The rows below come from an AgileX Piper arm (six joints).
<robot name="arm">
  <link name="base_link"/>
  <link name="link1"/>
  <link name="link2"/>
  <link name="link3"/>
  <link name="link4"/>
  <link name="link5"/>
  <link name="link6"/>
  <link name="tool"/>
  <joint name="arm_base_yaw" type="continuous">
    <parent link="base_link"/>
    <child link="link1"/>
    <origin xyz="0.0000 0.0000 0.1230" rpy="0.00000 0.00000 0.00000"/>
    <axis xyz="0 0 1"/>
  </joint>
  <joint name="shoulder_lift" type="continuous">
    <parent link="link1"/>
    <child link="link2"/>
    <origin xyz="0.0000 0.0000 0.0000" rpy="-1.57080 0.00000 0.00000"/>
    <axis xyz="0 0 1"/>
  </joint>
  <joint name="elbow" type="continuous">
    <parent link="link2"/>
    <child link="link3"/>
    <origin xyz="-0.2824 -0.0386 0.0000" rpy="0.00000 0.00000 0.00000"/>
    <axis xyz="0 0 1"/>
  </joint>
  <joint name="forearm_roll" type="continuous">
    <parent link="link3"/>
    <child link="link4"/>
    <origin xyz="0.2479 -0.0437 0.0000" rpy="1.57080 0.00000 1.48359"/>
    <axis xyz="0 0 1"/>
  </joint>
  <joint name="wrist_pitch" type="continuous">
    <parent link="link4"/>
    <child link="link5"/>
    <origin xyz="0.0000 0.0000 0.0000" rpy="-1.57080 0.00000 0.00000"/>
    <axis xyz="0 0 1"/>
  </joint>
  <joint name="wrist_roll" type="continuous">
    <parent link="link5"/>
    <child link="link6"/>
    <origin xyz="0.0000 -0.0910 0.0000" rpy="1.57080 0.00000 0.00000"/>
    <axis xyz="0 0 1"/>
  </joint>
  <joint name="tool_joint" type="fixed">
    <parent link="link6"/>
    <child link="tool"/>
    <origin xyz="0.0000 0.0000 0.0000" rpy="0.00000 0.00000 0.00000"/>
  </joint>
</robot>
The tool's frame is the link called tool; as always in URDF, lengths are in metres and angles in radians. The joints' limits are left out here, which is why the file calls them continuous.
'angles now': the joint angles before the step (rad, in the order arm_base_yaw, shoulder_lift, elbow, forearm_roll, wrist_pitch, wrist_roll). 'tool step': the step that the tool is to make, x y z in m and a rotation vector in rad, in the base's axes. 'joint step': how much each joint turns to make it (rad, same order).
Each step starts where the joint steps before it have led.
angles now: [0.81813, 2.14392, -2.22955, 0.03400, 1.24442, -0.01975]
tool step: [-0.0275, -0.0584, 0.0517, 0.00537, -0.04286, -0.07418]
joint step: [-0.03928, -0.25593, 0.21340, -0.04291, 0.00841, 0.03074]
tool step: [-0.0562, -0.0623, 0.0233, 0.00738, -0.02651, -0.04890]
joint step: [-0.00542, -0.31928, 0.33619, -0.03634, -0.03991, 0.04336]
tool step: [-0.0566, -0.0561, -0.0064, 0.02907, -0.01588, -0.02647]
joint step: [-0.00020, -0.29540, 0.32323, -0.00770, -0.05808, 0.03292]
